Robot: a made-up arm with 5 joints. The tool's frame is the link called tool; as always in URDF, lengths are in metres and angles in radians. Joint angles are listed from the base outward. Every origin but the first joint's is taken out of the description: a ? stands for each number. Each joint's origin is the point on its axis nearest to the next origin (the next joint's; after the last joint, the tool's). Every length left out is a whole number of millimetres.
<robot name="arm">
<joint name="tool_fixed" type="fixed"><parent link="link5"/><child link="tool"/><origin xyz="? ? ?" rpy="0 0 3.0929"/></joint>
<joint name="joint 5" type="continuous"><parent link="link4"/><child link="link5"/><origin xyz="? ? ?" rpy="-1.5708 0 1.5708"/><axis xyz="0 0 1"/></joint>
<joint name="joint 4" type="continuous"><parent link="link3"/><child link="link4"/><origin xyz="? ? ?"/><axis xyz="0 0 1"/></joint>
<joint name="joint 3" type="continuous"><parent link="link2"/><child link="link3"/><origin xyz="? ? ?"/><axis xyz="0 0 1"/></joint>
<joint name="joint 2" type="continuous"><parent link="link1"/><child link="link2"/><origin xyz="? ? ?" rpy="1.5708 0 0"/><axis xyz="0 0 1"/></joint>
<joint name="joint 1" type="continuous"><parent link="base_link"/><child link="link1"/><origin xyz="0.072 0 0.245" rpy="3.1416 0 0"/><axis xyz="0 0 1"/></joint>
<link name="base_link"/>
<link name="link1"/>
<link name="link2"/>
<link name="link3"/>
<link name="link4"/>
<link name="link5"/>
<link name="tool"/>
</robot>
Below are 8 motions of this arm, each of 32 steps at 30 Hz.
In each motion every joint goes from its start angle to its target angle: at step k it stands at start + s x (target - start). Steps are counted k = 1, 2, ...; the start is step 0. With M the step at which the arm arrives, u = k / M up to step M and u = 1 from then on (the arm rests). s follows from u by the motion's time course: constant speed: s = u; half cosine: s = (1 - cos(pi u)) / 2; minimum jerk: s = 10 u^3 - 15 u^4 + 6 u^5.
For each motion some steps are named. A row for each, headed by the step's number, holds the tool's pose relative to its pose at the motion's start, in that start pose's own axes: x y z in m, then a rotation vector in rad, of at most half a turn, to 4 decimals.
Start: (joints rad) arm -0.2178 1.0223 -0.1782 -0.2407 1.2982
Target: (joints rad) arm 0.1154 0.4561 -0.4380 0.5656 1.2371
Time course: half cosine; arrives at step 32
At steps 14, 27, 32:
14: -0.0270 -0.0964 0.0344 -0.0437 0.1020 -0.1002
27: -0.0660 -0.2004 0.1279 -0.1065 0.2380 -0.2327
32: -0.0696 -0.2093 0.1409 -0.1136 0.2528 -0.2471

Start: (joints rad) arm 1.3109 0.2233 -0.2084 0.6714 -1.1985
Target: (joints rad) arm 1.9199 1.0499 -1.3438 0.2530 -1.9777
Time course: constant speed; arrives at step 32
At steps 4, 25, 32:
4: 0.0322 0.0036 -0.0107 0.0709 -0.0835 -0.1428
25: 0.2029 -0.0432 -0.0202 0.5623 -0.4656 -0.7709
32: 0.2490 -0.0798 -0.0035 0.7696 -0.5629 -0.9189

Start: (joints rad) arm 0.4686 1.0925 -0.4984 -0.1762 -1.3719
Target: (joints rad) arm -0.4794 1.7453 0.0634 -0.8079 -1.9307
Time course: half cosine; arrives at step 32
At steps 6, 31, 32:
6: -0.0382 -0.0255 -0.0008 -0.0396 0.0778 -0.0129
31: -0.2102 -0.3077 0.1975 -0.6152 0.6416 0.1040
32: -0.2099 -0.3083 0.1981 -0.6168 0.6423 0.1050

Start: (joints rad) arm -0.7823 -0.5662 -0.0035 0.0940 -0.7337
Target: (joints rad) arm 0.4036 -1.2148 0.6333 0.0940 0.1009
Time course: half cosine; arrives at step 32
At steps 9, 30, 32:
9: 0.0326 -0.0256 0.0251 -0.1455 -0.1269 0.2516
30: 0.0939 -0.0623 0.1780 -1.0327 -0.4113 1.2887
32: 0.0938 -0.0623 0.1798 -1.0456 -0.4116 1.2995

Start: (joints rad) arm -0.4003 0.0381 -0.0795 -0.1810 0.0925
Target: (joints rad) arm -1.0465 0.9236 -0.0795 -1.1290 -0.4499
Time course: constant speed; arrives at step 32
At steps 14, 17, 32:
14: -0.1032 0.1167 -0.0111 0.2772 -0.0066 -0.3019
17: -0.1251 0.1426 -0.0035 0.3370 0.0007 -0.3667
32: -0.2259 0.2522 0.0833 0.6353 0.0839 -0.6863

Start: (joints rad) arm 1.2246 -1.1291 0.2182 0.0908 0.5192
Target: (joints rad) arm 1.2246 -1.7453 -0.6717 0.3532 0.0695
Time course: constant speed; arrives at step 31
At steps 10, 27, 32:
10: 0.0971 -0.0494 0.0730 -0.1556 -0.3702 -0.1431
27: 0.1780 -0.0905 0.2904 -0.2955 -1.0488 -0.3524
32: 0.1757 -0.0894 0.3492 -0.3047 -1.2155 -0.3898

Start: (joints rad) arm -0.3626 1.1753 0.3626 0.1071 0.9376
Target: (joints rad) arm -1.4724 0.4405 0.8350 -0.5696 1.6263
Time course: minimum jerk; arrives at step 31
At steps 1, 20, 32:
1: 0.0001 0.0000 0.0000 -0.0002 -0.0002 0.0006
20: 0.1256 0.1613 0.1012 -0.5376 -0.5145 1.3218
32: 0.1212 0.2346 0.1322 -0.7001 -0.7549 1.6895

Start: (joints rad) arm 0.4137 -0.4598 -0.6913 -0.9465 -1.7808
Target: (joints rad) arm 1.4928 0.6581 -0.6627 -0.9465 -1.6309
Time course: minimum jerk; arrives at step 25
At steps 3, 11, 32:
3: 0.0022 -0.0052 0.0034 -0.0178 0.0032 0.0156
11: 0.1138 -0.0845 0.1110 -0.4572 0.0234 0.4606
32: 0.3486 0.0873 0.2772 -1.0171 -0.2435 1.2699

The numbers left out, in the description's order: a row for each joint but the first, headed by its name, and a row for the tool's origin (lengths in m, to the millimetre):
tool: 0 0 0
joint 5: 0.068 0 0
joint 4: 0.196 -0.008 0
joint 3: 0.041 -0.164 0
joint 2: 0.043 0.006 0

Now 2 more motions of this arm.
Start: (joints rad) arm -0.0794 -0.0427 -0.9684 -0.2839 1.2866
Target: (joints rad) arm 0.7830 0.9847 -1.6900 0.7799 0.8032
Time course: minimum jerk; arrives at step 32
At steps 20, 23, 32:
20: -0.2545 0.0635 0.1025 0.6114 0.8554 0.1490
23: -0.2991 0.0457 0.1427 0.6461 1.0774 0.1500
32: -0.3372 0.0193 0.1889 0.6496 1.3155 0.1406

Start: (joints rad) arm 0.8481 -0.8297 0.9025 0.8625 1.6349
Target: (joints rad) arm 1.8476 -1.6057 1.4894 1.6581 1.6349
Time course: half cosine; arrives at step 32
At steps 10, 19, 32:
10: -0.0336 0.0379 0.0092 0.1360 0.1175 -0.1874
19: -0.0603 0.1152 0.0229 0.3818 0.2704 -0.5871
32: -0.0563 0.1715 0.0239 0.5596 0.3221 -0.9585

